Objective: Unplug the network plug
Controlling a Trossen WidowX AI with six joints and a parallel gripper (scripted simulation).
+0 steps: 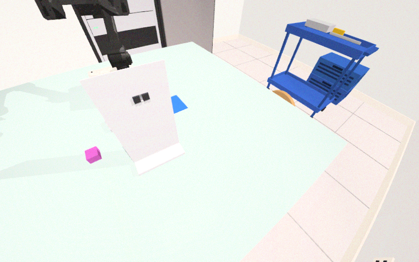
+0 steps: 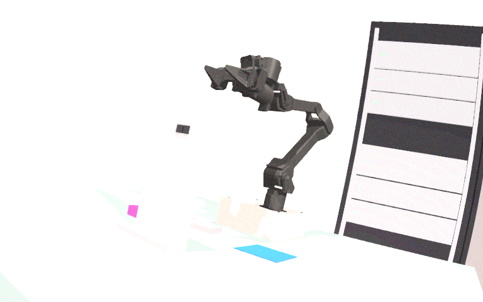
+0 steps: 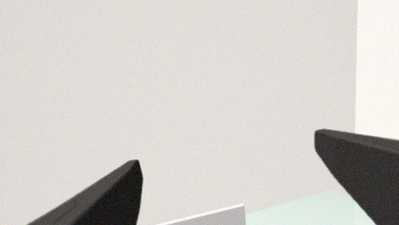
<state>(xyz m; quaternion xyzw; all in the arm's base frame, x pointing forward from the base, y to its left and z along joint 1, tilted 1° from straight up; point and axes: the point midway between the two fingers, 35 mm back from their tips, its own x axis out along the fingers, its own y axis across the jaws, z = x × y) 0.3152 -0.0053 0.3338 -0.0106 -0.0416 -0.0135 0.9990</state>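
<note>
Right now the network plug is 18 cm below my gripper tip, 9 cm ahead of it and 5 cm to the left of it. Also, from my gripper tip: blue marked square 42 cm below, 16 cm to the left, 15 cm behind; white upright panel 28 cm below, 10 cm ahead, 6 cm to the left.
</note>
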